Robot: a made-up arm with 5 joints. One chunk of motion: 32 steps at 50 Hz.
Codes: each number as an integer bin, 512 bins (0 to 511) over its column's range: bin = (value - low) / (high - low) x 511, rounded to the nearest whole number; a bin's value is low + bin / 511 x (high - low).
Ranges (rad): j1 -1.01..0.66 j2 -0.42..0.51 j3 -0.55..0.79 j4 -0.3..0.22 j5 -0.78..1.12
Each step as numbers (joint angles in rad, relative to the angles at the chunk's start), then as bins.
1 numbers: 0.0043 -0.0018 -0.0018 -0.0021 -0.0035
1 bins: 310 230 209 293 209
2 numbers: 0.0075 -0.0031 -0.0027 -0.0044 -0.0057
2 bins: 311 229 209 290 208
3 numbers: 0.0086 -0.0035 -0.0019 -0.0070 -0.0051
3 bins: 312 229 209 288 208
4 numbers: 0.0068 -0.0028 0.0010 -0.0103 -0.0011
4 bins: 311 229 210 285 209
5 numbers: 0.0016 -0.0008 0.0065 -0.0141 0.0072
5 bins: 310 230 212 281 212
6 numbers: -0.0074 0.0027 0.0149 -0.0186 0.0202
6 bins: 307 232 215 277 215
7 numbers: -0.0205 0.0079 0.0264 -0.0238 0.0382
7 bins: 303 235 220 271 220
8 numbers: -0.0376 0.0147 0.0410 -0.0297 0.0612
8 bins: 298 239 225 266 226
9 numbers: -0.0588 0.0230 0.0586 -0.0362 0.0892
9 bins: 291 243 232 259 234
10 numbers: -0.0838 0.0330 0.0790 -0.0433 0.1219
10 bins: 283 249 240 252 243
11 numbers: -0.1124 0.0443 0.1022 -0.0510 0.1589
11 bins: 275 255 249 245 253
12 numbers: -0.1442 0.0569 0.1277 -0.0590 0.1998
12 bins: 265 262 258 237 264
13 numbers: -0.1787 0.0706 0.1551 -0.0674 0.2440
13 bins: 254 270 269 229 275
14 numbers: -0.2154 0.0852 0.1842 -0.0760 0.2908
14 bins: 243 278 280 220 288
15 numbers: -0.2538 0.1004 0.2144 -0.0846 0.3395
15 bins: 231 286 291 212 301
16 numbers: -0.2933 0.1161 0.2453 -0.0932 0.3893
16 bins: 219 295 303 203 314
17 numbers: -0.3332 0.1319 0.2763 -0.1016 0.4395
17 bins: 207 303 315 195 328
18 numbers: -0.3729 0.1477 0.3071 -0.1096 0.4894
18 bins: 195 312 327 187 341
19 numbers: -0.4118 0.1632 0.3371 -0.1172 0.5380
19 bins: 183 320 338 180 354
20 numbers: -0.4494 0.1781 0.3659 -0.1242 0.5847
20 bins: 172 329 349 173 367
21 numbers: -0.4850 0.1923 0.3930 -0.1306 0.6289
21 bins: 161 336 360 166 379
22 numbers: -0.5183 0.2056 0.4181 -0.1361 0.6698
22 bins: 150 344 369 161 390
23 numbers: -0.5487 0.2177 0.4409 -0.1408 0.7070
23 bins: 141 350 378 156 400
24 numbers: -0.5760 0.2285 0.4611 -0.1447 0.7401
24 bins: 133 356 386 153 409
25 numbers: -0.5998 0.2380 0.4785 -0.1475 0.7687
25 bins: 126 362 392 150 417
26 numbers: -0.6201 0.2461 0.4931 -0.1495 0.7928
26 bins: 119 366 398 148 423
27 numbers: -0.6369 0.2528 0.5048 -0.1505 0.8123
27 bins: 114 370 402 147 428
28 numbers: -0.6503 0.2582 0.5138 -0.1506 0.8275
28 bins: 110 373 406 147 432
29 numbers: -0.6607 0.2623 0.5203 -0.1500 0.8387
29 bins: 107 375 408 147 435
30 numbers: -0.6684 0.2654 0.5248 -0.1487 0.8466
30 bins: 105 377 410 149 437
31 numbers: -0.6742 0.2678 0.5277 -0.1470 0.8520
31 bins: 103 378 411 150 439
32 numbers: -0.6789 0.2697 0.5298 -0.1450 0.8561
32 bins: 101 379 412 152 440
